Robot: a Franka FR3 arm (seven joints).
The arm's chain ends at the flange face. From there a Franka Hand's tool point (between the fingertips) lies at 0.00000 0.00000 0.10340 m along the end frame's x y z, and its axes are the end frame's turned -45 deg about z.
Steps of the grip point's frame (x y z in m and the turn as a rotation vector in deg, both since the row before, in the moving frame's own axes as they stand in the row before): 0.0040, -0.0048, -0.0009, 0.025, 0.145, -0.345; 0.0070, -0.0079, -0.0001, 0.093, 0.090, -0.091; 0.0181, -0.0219, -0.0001, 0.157, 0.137, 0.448; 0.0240, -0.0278, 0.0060, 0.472, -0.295, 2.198; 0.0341, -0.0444, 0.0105, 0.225, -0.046, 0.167
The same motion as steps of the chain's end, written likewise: -0.0007, -0.0060, -0.0009, 0.120, 0.085, -0.345; -0.0006, -0.0103, -0.0001, 0.129, -0.002, -0.091; -0.0027, -0.0279, -0.0001, 0.208, -0.014, 0.448; -0.0017, -0.0364, 0.0060, 0.125, -0.542, 2.198; -0.0069, -0.0553, 0.0105, 0.127, -0.192, 0.167
